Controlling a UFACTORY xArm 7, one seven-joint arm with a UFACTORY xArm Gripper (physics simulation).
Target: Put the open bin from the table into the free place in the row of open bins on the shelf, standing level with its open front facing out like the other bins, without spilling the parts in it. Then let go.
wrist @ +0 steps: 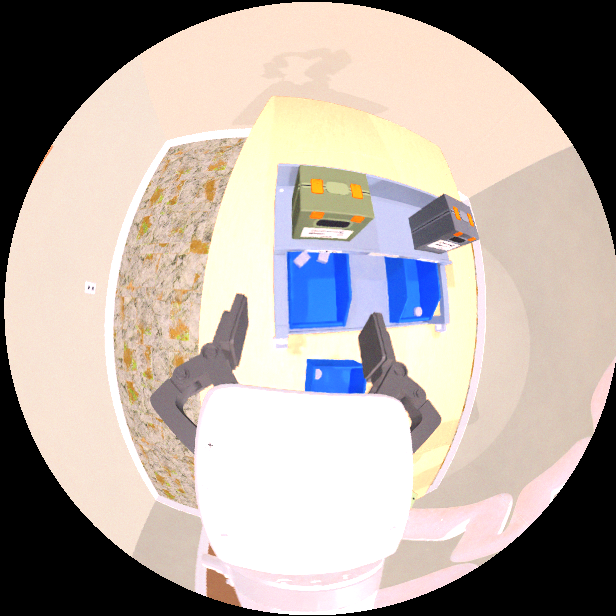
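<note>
In the wrist view a blue open bin (335, 376) stands on the pale yellow table, just in front of the shelf, with a small white part in it; its near side is hidden by my white wrist body. My gripper (307, 330) is open and empty, high above the table, its two grey fingers spread either side of the bin. The light blue shelf (362, 258) holds two blue open bins in its lower row, one on the left (317, 290) and one on the right (412, 290), with a free gap (367, 290) between them.
On the shelf's upper level stand an olive-green case (330, 202) with orange latches and a dark grey case (443, 224) at the right end. A mottled stone-patterned surface (163, 310) borders the table on the left.
</note>
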